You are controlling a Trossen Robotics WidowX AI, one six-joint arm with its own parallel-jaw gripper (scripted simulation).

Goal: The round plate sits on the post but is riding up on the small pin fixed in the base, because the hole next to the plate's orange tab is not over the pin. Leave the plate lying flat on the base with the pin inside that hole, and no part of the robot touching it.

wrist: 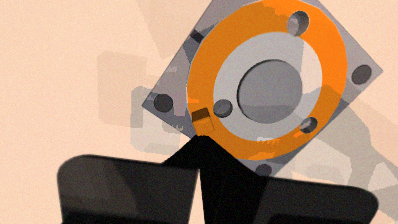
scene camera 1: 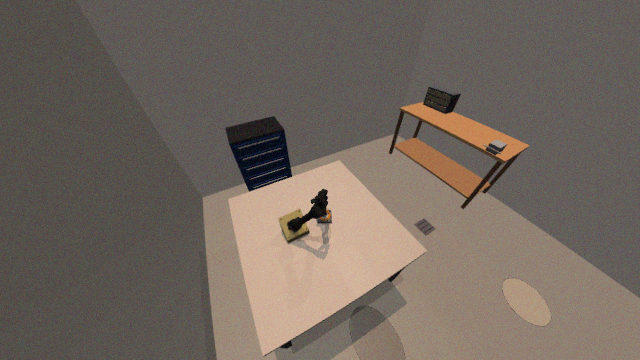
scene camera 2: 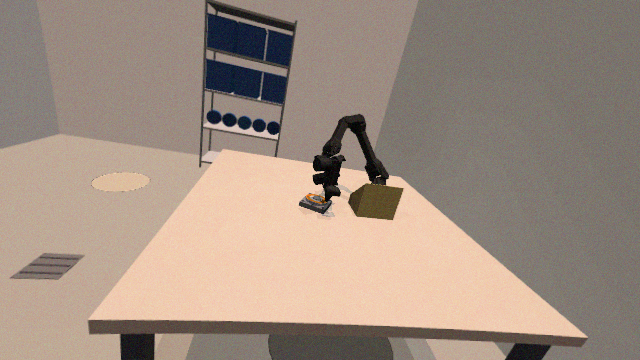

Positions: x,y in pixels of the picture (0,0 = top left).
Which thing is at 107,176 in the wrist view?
My gripper.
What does my gripper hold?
Nothing.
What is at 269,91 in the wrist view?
A square grey base.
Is my gripper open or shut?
Shut.
